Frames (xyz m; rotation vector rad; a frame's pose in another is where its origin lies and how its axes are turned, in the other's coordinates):
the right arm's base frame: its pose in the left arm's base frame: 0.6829 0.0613 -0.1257 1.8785 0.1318 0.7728
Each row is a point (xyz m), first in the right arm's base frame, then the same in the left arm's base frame.
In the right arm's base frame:
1: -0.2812 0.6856 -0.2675
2: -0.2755 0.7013 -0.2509
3: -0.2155 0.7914 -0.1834
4: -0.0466 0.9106 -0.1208
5: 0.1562 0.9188 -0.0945
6: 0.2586 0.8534 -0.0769
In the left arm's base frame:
1: 0.1375 -0.1504 0.4020
2: 0.1474 -0.1680 0.4141
3: 0.2099 -0.2356 0.5024
4: 0.3478 -0.2658 0.6659
5: 0.5198 -0.2038 0.7578
6: 0.6267 -0.1451 0.7434

